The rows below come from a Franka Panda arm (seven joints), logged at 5 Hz.
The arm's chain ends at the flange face. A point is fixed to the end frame.
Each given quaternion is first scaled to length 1.
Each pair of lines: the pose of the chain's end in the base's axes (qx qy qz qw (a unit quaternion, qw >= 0); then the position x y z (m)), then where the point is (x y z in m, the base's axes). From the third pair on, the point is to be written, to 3 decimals.
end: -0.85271 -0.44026 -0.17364 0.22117 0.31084 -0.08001 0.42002
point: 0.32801 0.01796 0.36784
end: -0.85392 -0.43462 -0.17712 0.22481 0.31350 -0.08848 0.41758
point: 0.33173 0.00985 0.36645
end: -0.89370 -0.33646 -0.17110 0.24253 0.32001 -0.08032 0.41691
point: 0.353 0.015 0.368
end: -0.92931 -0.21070 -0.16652 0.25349 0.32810 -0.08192 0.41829
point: 0.379 0.005 0.369
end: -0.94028 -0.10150 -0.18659 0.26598 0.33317 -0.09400 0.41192
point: 0.400 -0.016 0.366
